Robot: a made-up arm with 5 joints.
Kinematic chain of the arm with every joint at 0, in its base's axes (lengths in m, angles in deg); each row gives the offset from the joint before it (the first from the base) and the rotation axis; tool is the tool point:
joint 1: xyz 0 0 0.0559 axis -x
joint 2: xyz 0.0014 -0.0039 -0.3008 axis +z
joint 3: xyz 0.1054 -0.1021 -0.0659 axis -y
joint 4: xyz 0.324 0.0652 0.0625 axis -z
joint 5: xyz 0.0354 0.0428 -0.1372 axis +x
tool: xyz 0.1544 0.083 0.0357
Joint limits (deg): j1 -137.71..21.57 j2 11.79..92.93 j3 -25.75..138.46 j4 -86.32..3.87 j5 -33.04..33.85
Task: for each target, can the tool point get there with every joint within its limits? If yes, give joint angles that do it. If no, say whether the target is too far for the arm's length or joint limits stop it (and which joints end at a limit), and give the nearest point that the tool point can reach.
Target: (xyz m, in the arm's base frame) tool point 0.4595 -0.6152 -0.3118
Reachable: no: joint limits stop it (at a limit: joint 1, joint 2, joint 4, joint 5) | nearest point 0.2666 -0.1879 0.0500 | short by 0.592 m
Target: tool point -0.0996 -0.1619 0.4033
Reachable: yes | joints -112.50 83.19 61.74 -18.08 -9.64
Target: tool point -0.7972 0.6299 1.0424
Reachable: no: too far | nearest point -0.1829 0.4224 0.7174 | short by 0.725 m
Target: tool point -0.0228 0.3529 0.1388
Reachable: yes | joints -1.23 79.18 63.24 -4.79 16.22
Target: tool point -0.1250 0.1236 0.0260
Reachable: yes | joints 3.97 38.95 112.31 -48.26 15.73
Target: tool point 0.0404 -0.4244 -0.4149
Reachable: no: joint limits stop it (at a limit: joint 2, joint 3, joint 4, joint 5) | nearest point -0.0259 -0.1947 -0.1601 | short by 0.349 m
